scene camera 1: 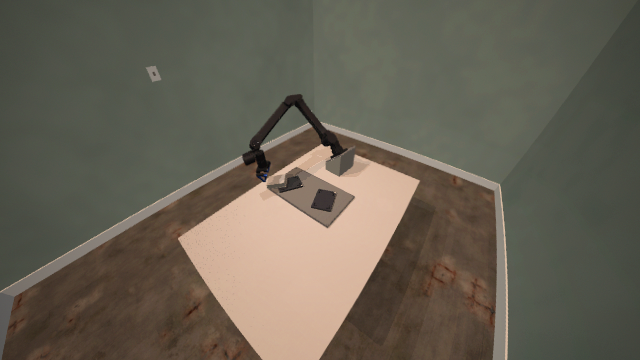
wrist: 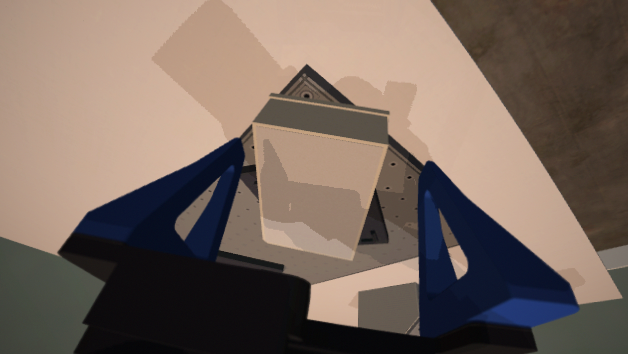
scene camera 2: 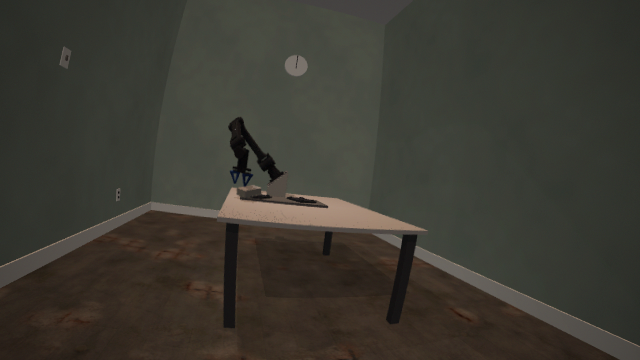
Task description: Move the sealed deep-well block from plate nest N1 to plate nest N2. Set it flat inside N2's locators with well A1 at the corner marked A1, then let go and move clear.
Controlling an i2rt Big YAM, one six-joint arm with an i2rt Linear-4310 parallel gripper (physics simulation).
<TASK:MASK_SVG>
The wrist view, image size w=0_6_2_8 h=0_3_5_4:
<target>my gripper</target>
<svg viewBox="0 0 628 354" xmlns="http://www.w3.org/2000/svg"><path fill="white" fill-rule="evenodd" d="M57 252L64 259L105 282L104 287L82 322L89 326L73 352L74 354L528 354L538 351L532 327L575 314L580 310L571 285L567 280L474 204L433 161L427 161L418 179L420 336L307 319L311 298L311 284L307 280L290 274L216 262L245 160L241 138L233 138L196 162L87 212ZM439 210L468 262L466 274L458 280L443 237ZM220 177L209 203L183 241L175 230L177 218Z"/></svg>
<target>pale block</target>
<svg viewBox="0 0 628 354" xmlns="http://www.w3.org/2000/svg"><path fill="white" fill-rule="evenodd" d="M271 93L269 101L252 122L263 240L274 245L353 261L388 148L388 120L390 111Z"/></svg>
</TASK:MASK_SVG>
